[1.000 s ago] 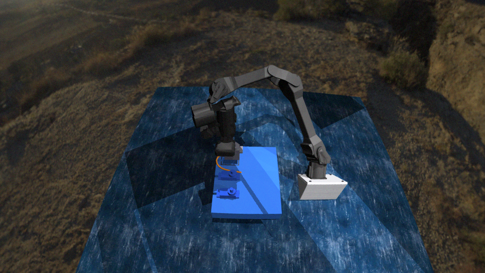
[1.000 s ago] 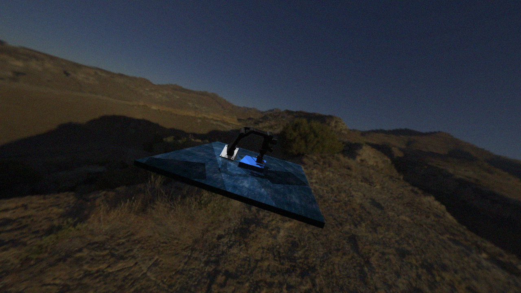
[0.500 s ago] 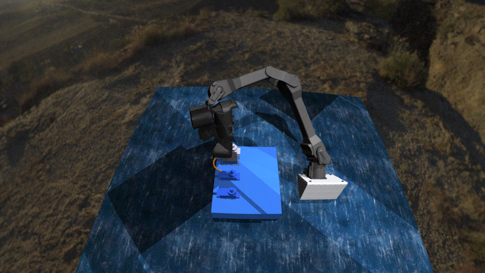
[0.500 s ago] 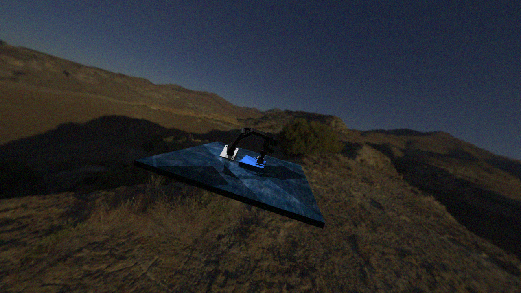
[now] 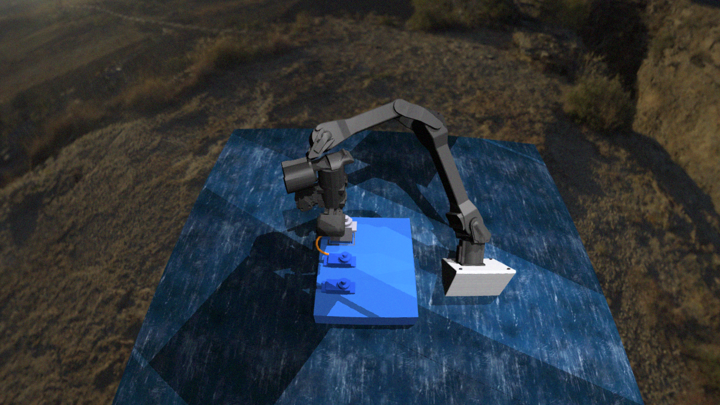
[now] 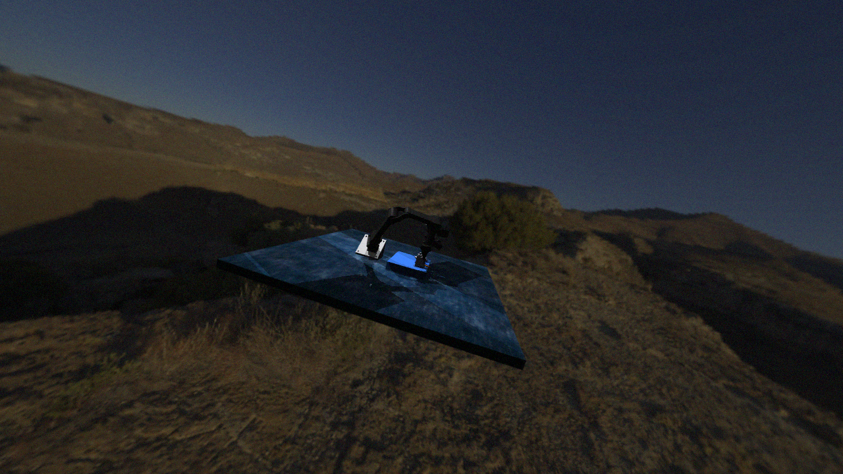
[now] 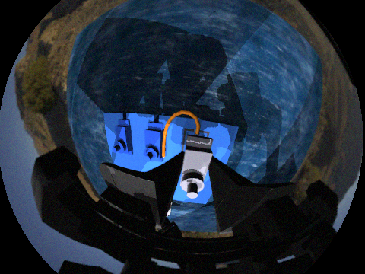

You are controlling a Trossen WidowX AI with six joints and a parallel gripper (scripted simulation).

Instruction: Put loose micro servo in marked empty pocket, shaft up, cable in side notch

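Now: gripper tip 13 cm past the blue deck, 8 cm above it and 7 cm to the right of it.
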